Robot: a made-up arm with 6 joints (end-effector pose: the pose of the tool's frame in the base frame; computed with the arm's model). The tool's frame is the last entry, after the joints. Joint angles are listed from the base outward.
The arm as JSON. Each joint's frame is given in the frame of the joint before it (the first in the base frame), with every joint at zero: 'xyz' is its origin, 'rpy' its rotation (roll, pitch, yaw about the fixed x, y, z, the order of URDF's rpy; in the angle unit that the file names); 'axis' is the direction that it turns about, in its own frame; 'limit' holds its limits. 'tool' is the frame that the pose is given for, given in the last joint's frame.
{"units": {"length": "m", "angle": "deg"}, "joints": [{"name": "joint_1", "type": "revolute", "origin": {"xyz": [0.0, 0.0, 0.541], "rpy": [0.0, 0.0, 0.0]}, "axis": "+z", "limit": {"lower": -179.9, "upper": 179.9}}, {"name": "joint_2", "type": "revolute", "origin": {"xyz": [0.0, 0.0, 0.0], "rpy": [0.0, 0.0, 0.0]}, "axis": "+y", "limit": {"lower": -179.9, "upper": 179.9}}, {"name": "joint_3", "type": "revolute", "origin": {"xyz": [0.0, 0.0, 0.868], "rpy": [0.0, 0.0, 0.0]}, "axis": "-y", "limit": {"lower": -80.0, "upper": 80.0}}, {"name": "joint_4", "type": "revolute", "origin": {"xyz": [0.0, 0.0, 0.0], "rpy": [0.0, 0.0, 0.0]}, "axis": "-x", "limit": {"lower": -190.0, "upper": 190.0}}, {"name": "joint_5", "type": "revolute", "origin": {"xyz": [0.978, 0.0, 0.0], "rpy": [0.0, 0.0, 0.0]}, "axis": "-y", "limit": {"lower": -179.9, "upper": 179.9}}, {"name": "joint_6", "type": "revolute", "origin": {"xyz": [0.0, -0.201, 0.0], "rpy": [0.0, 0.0, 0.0]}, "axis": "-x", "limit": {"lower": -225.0, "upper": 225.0}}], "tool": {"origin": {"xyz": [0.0, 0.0, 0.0], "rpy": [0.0, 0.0, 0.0]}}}
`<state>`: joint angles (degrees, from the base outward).
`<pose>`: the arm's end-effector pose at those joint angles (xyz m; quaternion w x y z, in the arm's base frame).
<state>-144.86 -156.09 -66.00 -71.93 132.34 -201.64</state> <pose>0.0968 0.1444 0.7258 0.5986 -0.1811 0.3523 0.6963</pose>
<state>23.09 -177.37 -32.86 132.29 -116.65 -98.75</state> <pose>-0.9016 -0.2374 0.1206 0.1163 -0.7896 0.4415 0.4099</pose>
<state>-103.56 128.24 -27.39 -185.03 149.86 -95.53</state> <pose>0.2420 0.1493 -0.4159 0.1483 -0.6567 0.2840 -0.6827</pose>
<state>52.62 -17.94 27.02 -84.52 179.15 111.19</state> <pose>0.3589 0.4381 1.9163 0.4588 0.2834 0.2779 -0.7950</pose>
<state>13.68 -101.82 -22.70 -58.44 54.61 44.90</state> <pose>-0.4578 -0.2197 1.2913 0.5206 0.4008 -0.7388 -0.1498</pose>
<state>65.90 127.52 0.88 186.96 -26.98 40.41</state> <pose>-0.1473 0.1593 -0.7579 0.5757 0.3296 0.5936 -0.4555</pose>
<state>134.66 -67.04 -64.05 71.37 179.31 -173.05</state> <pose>-0.0721 0.1643 1.1208 0.7737 0.4983 -0.1893 -0.3424</pose>
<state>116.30 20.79 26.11 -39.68 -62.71 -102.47</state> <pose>-0.4346 1.2284 1.3154 0.3550 0.0665 0.9235 0.1294</pose>
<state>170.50 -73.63 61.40 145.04 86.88 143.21</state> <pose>1.5569 -0.4276 1.3953 0.3164 -0.2940 -0.1490 -0.8895</pose>
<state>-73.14 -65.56 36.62 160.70 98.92 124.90</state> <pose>-0.1263 1.0709 1.8421 0.8079 0.3748 -0.2141 -0.4013</pose>
